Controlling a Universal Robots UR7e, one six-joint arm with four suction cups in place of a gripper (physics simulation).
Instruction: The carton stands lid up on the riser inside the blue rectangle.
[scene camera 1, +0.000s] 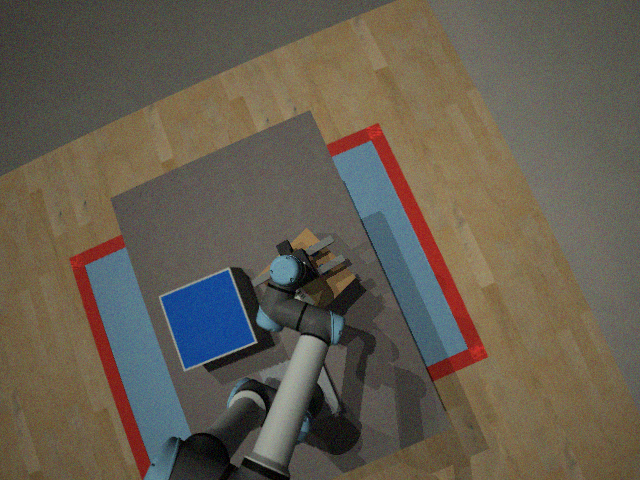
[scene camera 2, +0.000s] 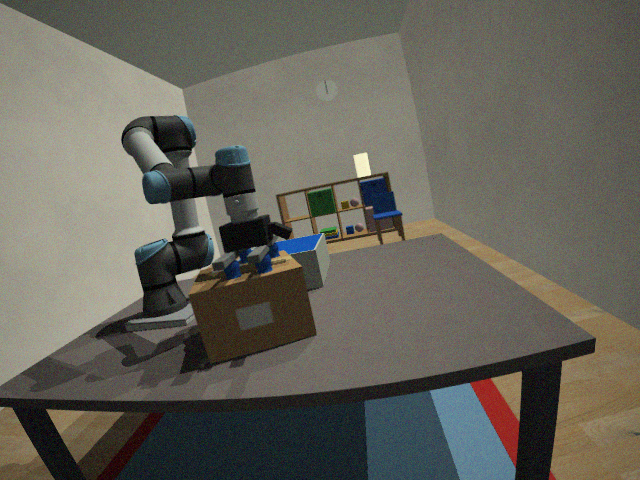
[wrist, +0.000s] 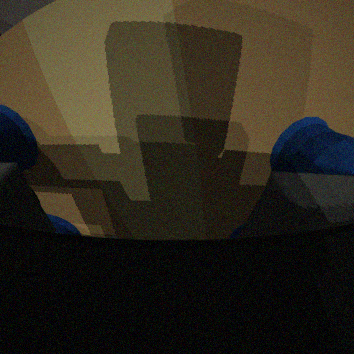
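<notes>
The brown carton (scene camera 1: 336, 282) (scene camera 2: 252, 314) (wrist: 88, 70) stands on the grey table (scene camera 1: 207, 196) (scene camera 2: 413, 310), its taped lid facing up and a grey label on its side. My gripper (scene camera 1: 311, 262) (scene camera 2: 248, 260) sits on the lid with its blue suction cups pressed against the cardboard, as the wrist view shows at both edges. The riser (scene camera 2: 316, 260) is a pale box just behind the carton, and its top is the blue rectangle (scene camera 1: 207, 317) (scene camera 2: 299, 242). The riser's top is bare.
The arm's base (scene camera 2: 160, 299) stands on the table left of the carton. A blue rug with a red border (scene camera 1: 408, 207) lies under the table. A wooden shelf unit (scene camera 2: 330, 185) and a blue chair (scene camera 2: 382, 207) stand at the far wall.
</notes>
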